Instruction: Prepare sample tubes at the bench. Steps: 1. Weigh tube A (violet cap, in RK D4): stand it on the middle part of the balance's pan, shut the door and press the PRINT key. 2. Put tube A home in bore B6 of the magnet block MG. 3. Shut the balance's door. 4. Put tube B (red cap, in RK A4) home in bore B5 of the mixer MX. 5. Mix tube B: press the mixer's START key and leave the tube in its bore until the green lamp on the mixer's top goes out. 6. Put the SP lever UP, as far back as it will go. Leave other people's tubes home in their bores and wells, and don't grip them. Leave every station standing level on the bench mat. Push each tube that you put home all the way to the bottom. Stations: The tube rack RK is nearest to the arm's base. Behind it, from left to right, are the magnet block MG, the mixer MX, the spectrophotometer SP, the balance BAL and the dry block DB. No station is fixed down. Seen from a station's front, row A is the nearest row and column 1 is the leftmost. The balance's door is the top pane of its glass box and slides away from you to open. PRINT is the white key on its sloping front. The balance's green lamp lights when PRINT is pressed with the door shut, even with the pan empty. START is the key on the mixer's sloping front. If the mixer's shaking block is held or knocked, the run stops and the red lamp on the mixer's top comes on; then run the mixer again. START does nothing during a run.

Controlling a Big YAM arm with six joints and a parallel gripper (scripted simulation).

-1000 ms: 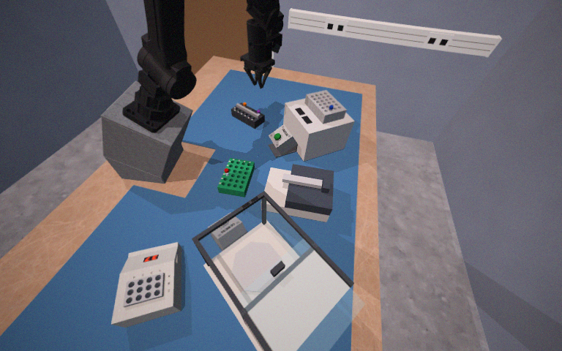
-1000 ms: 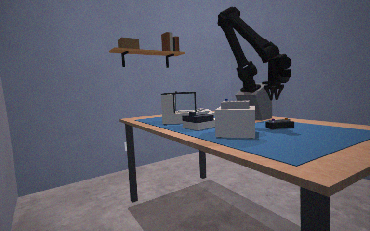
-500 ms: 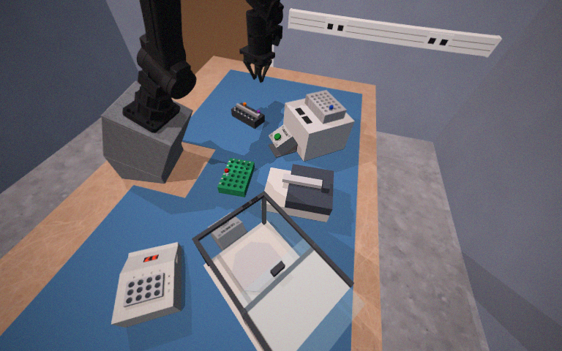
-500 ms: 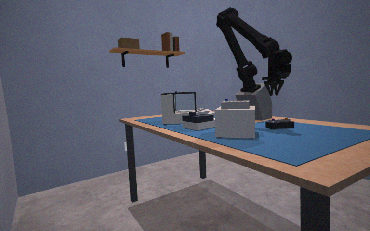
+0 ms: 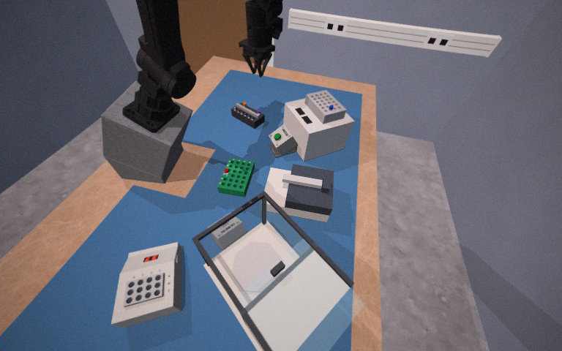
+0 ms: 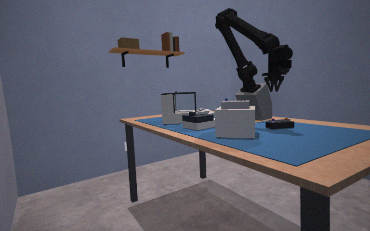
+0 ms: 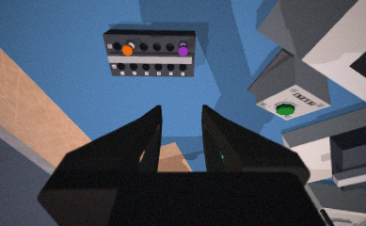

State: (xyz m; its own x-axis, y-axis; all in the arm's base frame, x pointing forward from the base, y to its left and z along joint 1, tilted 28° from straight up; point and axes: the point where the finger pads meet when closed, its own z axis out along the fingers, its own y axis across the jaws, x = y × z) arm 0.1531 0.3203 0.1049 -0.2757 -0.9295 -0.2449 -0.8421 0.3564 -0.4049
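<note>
Now: the balance door 30 cm ahead of my hand and 62 cm to the right of it. The rest, counted from my hand: magnet block MG: 5 cm behind, 19 cm below; then grey shaking block: 25 cm ahead, 1 cm to the right, 6 cm below; then green start key: 13 cm ahead, 14 cm to the right, 14 cm below.
</note>
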